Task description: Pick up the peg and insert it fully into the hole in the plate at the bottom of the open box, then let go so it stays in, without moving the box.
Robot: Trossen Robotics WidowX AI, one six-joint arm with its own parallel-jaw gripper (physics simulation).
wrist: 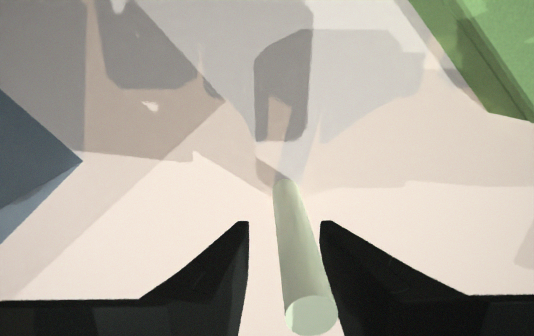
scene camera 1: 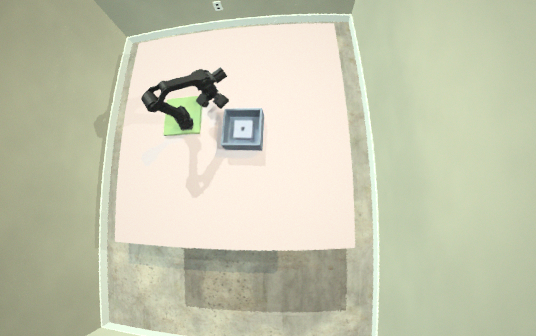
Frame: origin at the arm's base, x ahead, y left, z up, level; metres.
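Seen in the pictures: gripper, fingertip midpoint: (wrist: 284, 231) (scene camera 1: 217, 100); arm's base, origin of the base link: (scene camera 1: 187, 124).
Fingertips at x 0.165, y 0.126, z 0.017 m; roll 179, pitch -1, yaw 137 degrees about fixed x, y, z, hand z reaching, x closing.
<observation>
Pixels of each thing's middle, then the offset from my fingertips to it. Level surfaces: height alone.
- peg, body centre: (wrist: 294, 233) dx -0.002, dy +0.004, dz -0.001 m
- open blue-grey box, body centre: (scene camera 1: 243, 129) dx +0.152, dy -0.173, dz +0.008 m
- white plate, body centre: (scene camera 1: 243, 130) dx +0.152, dy -0.173, dz -0.006 m
- pink table top, its level: dz -0.041 m
The peg (wrist: 300, 250) is a pale green cylinder standing upright on the table between the gripper's fingers in the wrist view; I cannot make it out in the scene view. My gripper (scene camera 1: 212, 104) (wrist: 284, 231) is partly open around it. The right finger in the wrist view is at or very near the peg's side, and a gap shows between the peg and the left finger. The open blue-grey box (scene camera 1: 242, 147) (wrist: 30, 155) is beside the gripper, to its right in the scene view. The white plate (scene camera 1: 237, 134) lies on its bottom, with a dark hole (scene camera 1: 243, 129) at its middle.
The arm's base stands on a green square block (scene camera 1: 171, 128) (wrist: 500, 55), left of the box in the scene view. The pink table top (scene camera 1: 280, 200) carries them, and the arm's shadows fall across it. The box walls rise around the plate.
</observation>
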